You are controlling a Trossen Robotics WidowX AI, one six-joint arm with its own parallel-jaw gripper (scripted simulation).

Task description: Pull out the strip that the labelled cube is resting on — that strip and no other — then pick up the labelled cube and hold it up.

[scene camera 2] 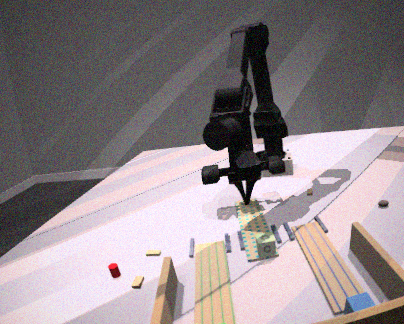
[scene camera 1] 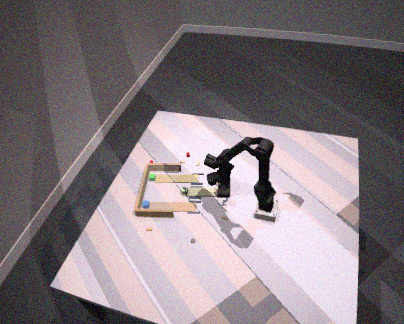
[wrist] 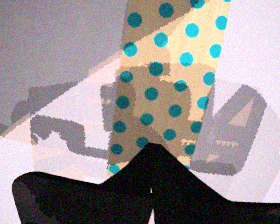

Labels:
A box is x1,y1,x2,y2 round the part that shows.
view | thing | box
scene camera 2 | my gripper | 201,138,284,204
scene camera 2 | dotted strip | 234,198,269,239
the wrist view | my gripper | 11,142,279,223
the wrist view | dotted strip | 107,0,230,176

